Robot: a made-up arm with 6 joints.
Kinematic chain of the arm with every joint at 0, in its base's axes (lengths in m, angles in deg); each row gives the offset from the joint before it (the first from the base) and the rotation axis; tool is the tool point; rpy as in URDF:
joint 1: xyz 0 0 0.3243 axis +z
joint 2: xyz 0 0 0 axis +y
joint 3: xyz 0.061 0 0.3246 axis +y
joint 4: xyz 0.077 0 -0.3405 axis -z
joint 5: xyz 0 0 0 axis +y
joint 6: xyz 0.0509 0 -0.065 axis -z
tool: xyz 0 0 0 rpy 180 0 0
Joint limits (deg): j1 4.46..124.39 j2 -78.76..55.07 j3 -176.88..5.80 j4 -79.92..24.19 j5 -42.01..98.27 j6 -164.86..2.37
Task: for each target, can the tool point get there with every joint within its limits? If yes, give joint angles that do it. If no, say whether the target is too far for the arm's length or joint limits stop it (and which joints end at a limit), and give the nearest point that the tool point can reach.
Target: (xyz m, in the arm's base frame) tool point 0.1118 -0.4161 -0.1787
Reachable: no: joint limits stop it (at a limit: joint 1, joint 2, joint 4) | nearest point 0.1751 -0.0502 0.0848 | short by 0.455 m
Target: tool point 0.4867 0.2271 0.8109
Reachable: yes | joints 23.89 17.20 -118.96 -16.56 11.46 -51.73
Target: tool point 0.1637 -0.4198 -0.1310
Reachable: no: joint limits stop it (at a limit: joint 1, joint 2, joint 4) | nearest point 0.1977 -0.0535 0.0853 | short by 0.427 m
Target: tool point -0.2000 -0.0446 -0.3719
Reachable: no: joint limits stop it (at a limit: joint 1, joint 2) | nearest point -0.1309 0.1404 0.0484 | short by 0.464 m
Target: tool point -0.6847 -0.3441 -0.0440
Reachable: no: too far | nearest point -0.6160 -0.3096 0.3820 | short by 0.433 m
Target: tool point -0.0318 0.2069 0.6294
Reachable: yes | joints 99.97 -47.02 -44.68 -5.21 75.41 -24.39
